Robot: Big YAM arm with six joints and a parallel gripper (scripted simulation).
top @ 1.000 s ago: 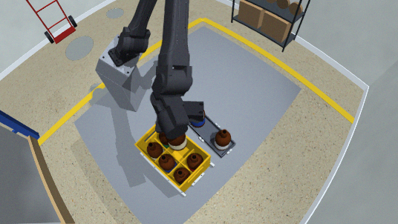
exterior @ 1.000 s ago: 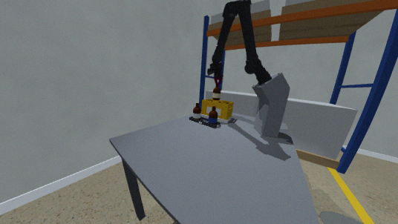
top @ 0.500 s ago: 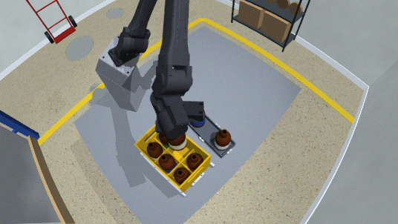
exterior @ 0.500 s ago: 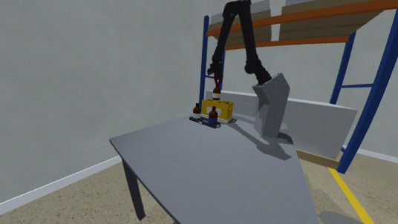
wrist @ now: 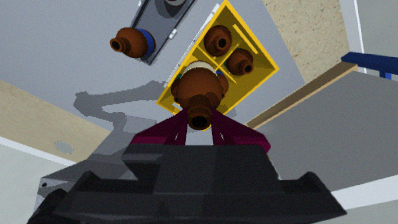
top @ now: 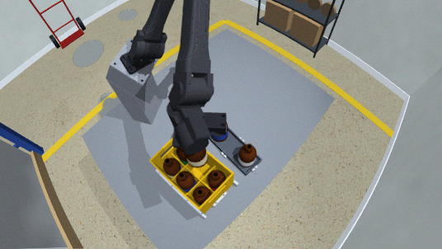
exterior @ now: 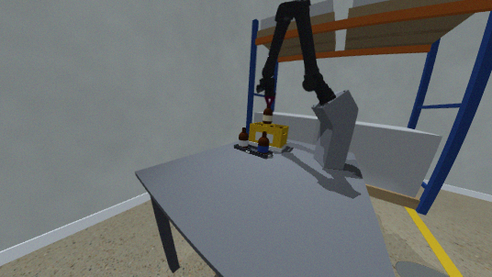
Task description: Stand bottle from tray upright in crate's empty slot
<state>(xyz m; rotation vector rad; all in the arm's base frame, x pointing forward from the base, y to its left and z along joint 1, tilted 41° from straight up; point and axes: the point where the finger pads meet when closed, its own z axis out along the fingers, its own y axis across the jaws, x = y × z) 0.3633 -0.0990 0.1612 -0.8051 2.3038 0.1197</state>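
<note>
Right now my hand is 6 cm above the glass bottle. Also, from my hand: yellow crate: 25 cm below, 4 cm to the right; then dark tray: 32 cm below, 18 cm to the left.
</note>
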